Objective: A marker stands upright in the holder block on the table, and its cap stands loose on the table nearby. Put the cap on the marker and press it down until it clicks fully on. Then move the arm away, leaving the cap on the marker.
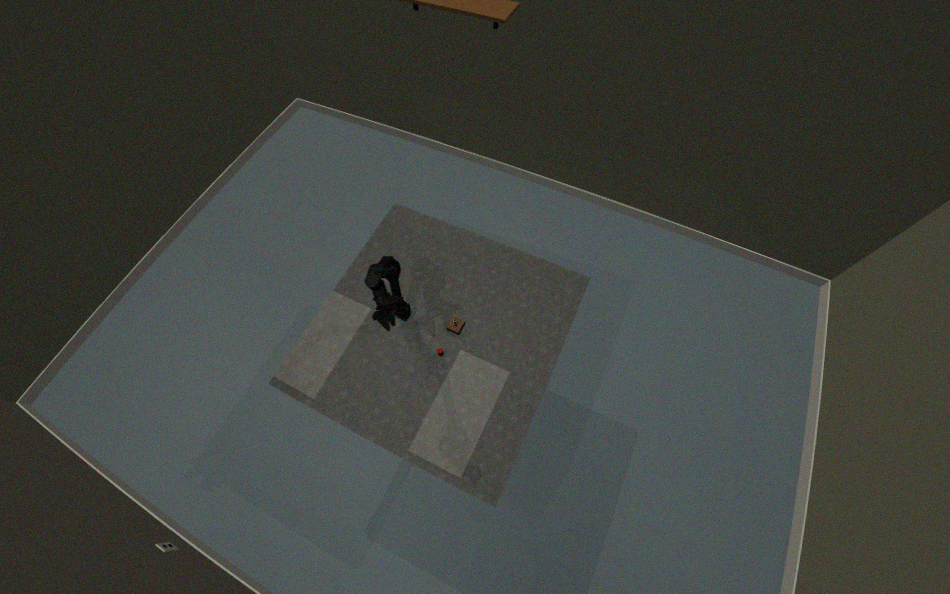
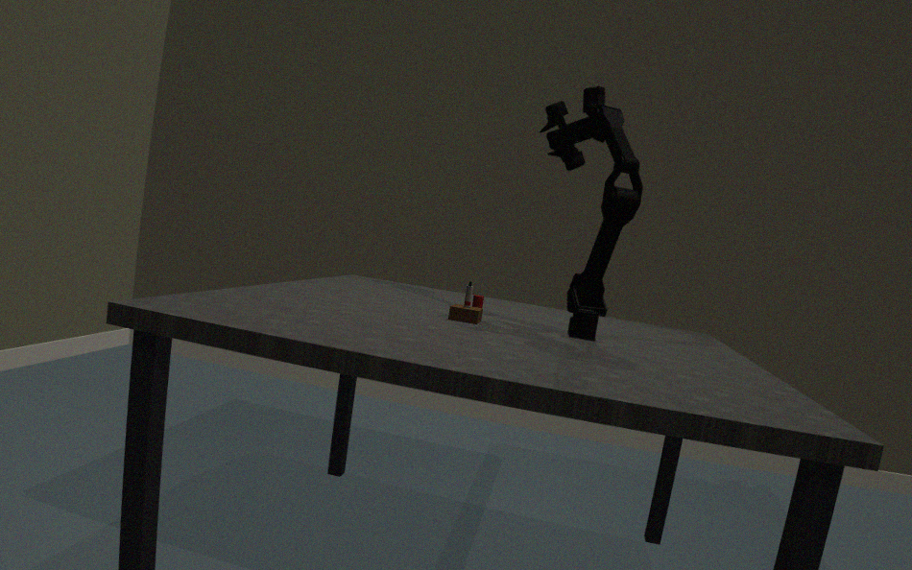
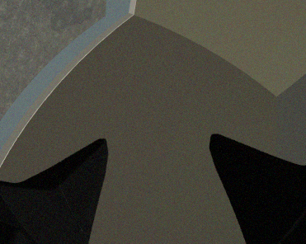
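The red cap lies 48 cm below my gripper tip, 12 cm to the left of it and 11 cm ahead of it. Also, from my gripper tip: wooden holder block 49 cm below, 29 cm to the left, 11 cm ahead.
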